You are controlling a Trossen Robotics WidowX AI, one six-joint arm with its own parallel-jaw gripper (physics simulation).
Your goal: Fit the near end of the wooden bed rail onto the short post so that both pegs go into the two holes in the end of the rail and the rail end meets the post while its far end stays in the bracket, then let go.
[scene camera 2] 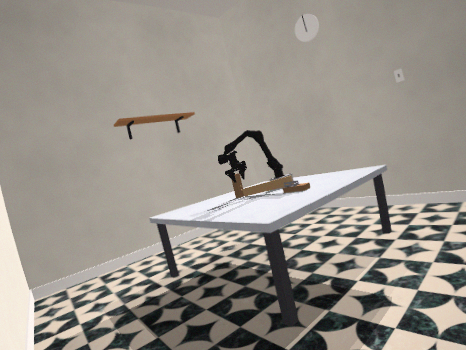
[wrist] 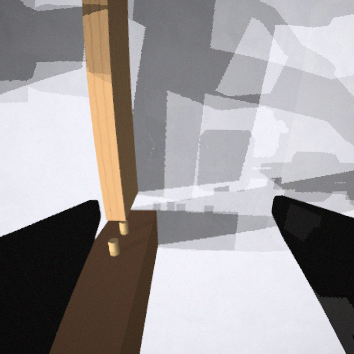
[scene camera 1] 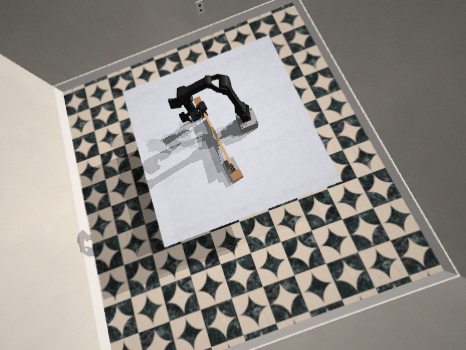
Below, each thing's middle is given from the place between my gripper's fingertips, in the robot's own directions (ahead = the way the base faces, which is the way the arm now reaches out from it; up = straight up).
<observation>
My gripper is now 17 cm to the right of the wooden bed rail (wrist: pixel 106 47), 8 cm past it and 8 cm above it.
</observation>
